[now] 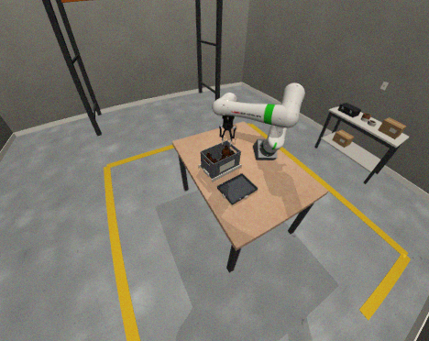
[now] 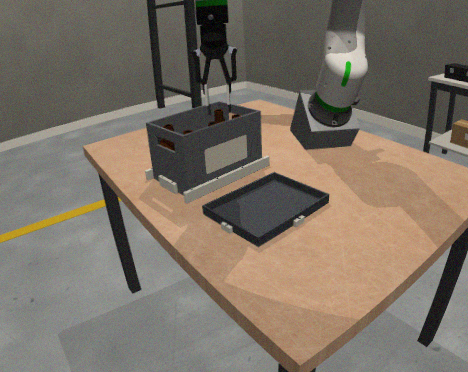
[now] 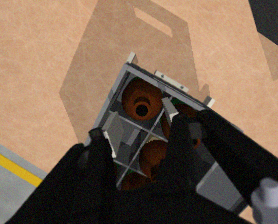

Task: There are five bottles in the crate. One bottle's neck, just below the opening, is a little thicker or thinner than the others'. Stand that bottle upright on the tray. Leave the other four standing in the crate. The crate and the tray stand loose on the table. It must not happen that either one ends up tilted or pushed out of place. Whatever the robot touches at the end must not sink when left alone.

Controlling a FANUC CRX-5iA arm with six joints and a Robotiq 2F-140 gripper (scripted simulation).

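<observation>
The bottle lies 130 mm below my hand. Round my hand: dark tray 320 mm to the left, 200 mm below, 110 mm ahead; dark grey crate 130 mm below, 90 mm ahead, 50 mm to the left.
</observation>
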